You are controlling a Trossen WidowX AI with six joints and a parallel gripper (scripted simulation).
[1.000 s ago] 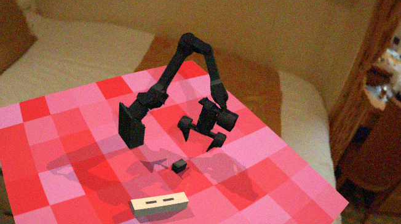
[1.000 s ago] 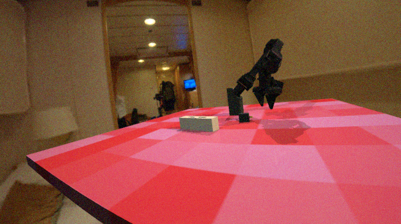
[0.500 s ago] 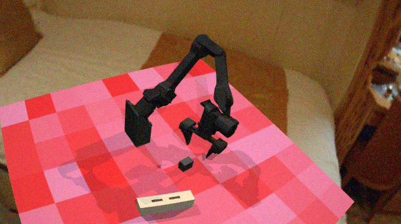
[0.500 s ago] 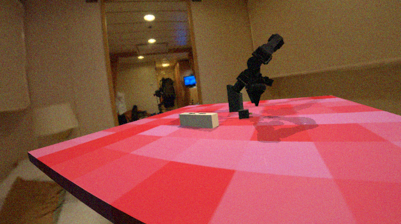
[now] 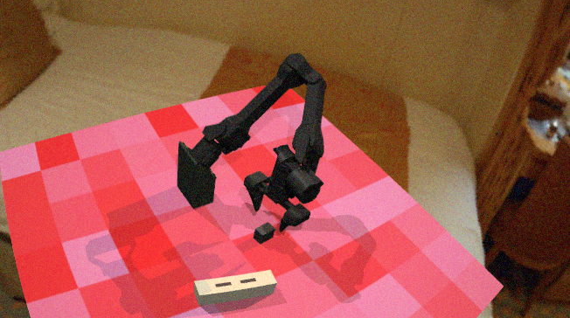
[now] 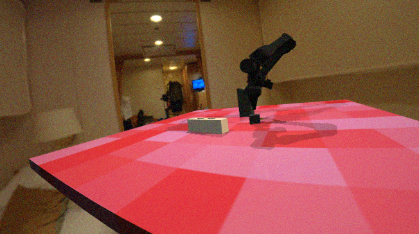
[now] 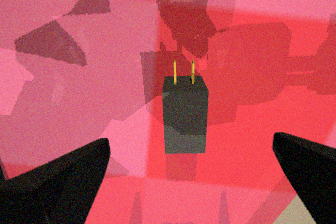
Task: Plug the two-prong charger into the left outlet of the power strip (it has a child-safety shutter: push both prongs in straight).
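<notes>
Right now my gripper tip is 50 mm above the dark grey charger and 10 mm to the right of it.
</notes>
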